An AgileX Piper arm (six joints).
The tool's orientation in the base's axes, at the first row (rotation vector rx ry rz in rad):
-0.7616 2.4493 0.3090
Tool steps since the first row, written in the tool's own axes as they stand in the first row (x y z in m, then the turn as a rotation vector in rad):
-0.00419 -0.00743 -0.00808 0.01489 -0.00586 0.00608
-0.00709 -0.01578 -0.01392 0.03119 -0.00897 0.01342
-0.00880 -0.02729 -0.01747 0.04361 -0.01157 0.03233
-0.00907 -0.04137 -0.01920 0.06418 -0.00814 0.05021
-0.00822 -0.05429 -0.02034 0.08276 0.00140 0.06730
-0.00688 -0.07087 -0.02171 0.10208 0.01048 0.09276
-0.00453 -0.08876 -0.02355 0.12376 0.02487 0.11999
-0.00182 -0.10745 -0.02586 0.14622 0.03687 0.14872
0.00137 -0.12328 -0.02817 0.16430 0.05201 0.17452
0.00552 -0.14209 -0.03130 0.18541 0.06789 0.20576
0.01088 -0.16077 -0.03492 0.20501 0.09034 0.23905
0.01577 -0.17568 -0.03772 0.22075 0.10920 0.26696
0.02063 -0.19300 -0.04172 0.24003 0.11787 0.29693
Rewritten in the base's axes. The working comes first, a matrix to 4 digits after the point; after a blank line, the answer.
The tool's axes in the first row as the columns of a matrix, in the base's axes (used below as rounded here):
-0.6877 -0.5799 0.4369
-0.4532 0.8129 0.3657
-0.5672 0.0535 -0.8218

0.00366 -0.00710 0.00862 -0.00419 -0.00929 -0.01376
0.00794 -0.01470 0.01462 -0.01038 -0.01652 -0.02920
0.01424 -0.02458 0.01789 -0.00916 -0.01735 -0.05192
0.02184 -0.03654 0.01871 -0.01748 -0.01734 -0.07810
0.02825 -0.04785 0.01847 -0.02832 -0.01176 -0.10217
0.03634 -0.06243 0.01795 -0.03575 -0.00382 -0.13357
0.04430 -0.07871 0.01717 -0.04711 0.00801 -0.16747
0.05226 -0.09598 0.01654 -0.05696 0.01809 -0.20318
0.05824 -0.11114 0.01578 -0.06690 0.03164 -0.23383
0.06493 -0.12945 0.01499 -0.07698 0.04641 -0.27063
0.07049 -0.14839 0.01392 -0.08893 0.06795 -0.30790
0.07455 -0.16375 0.01265 -0.09850 0.08635 -0.33875
0.07951 -0.18150 0.01226 -0.10369 0.09562 -0.37386

